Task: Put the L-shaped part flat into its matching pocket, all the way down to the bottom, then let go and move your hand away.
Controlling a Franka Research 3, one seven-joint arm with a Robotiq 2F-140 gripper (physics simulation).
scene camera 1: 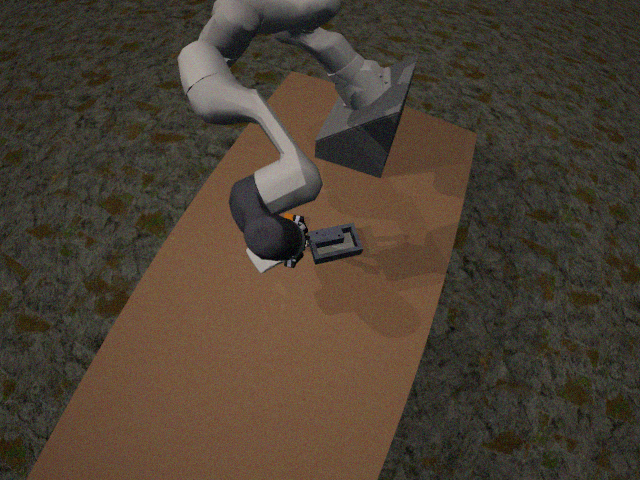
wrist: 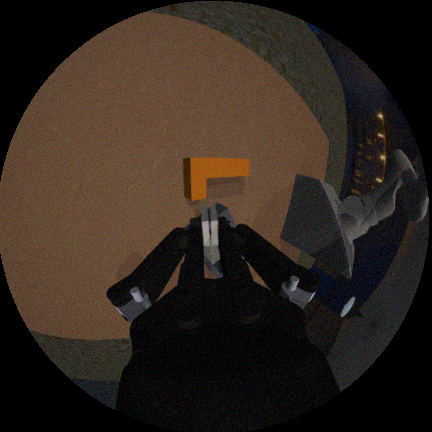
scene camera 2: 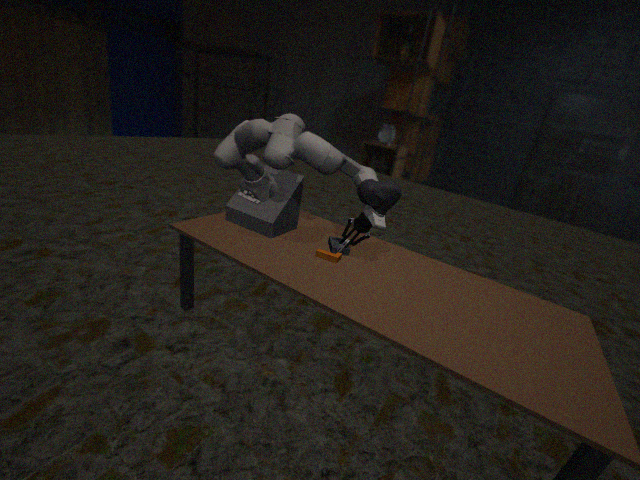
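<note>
The orange L-shaped part (scene camera 1: 290,215) (scene camera 2: 328,255) (wrist: 220,167) lies on the table outside the pocket; in scene camera 1 the arm's wrist hides most of it. The dark grey tray (scene camera 1: 338,255) (scene camera 2: 333,244) has a raised block inside that leaves an L-shaped pocket with a pale floor. In the wrist view the tray is mostly hidden behind the fingers. My gripper (scene camera 1: 307,241) (scene camera 2: 342,249) (wrist: 208,213) is shut with nothing between its fingertips. It is tilted, with its tips low at the tray's side, close to the part but not around it.
The brown table (scene camera 1: 232,361) (scene camera 2: 439,310) (wrist: 100,125) carries the tray and the part. The grey wedge-shaped arm base (scene camera 1: 356,142) (scene camera 2: 263,217) (wrist: 312,215) stands on it beyond the tray. The arm (scene camera 1: 289,180) reaches over the part in scene camera 1.
</note>
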